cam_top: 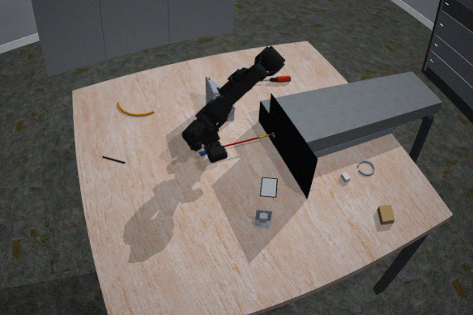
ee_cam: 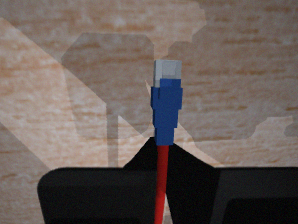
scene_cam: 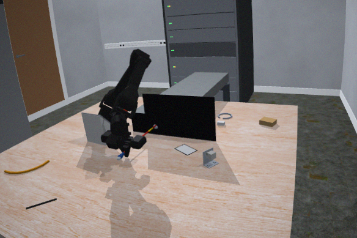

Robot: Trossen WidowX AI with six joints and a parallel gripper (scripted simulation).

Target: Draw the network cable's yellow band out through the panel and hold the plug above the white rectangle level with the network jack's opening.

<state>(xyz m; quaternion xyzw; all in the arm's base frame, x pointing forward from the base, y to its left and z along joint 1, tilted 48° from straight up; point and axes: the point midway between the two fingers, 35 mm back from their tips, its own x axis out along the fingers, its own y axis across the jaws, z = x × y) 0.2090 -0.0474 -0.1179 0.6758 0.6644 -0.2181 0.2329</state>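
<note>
Right now the blue plug is 4 cm to the right of my hand and 1 cm below it. The rest, counted from my hand: white rectangle (20 cm ahead, 14 cm to the left, 4 cm below); then network jack (34 cm ahead, 5 cm to the left); then black rod (10 cm behind, 37 cm to the right, 4 cm below).
</note>
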